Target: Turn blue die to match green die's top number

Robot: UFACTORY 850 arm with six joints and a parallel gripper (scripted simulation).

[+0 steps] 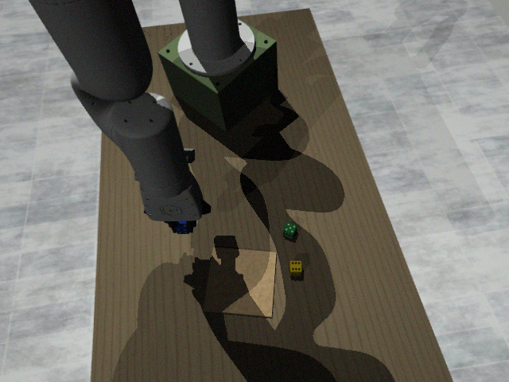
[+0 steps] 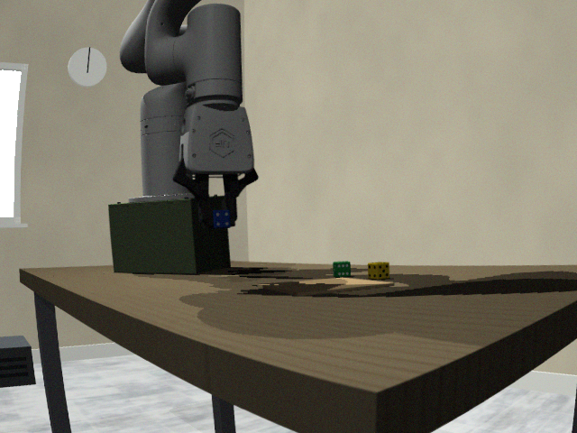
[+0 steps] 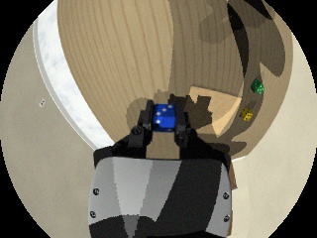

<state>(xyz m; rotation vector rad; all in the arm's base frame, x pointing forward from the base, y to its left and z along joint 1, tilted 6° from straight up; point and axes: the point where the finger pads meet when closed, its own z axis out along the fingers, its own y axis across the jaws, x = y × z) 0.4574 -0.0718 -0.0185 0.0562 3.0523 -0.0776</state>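
My hand is 110 mm to the right of the tan mat, 110 mm above it and 90 mm short of it. From my hand the other things lie so: yellow die: 230 mm to the left, 90 mm below, 70 mm ahead; then blue die: 10 mm below; then green die: 220 mm to the left, 90 mm below, 20 mm behind.
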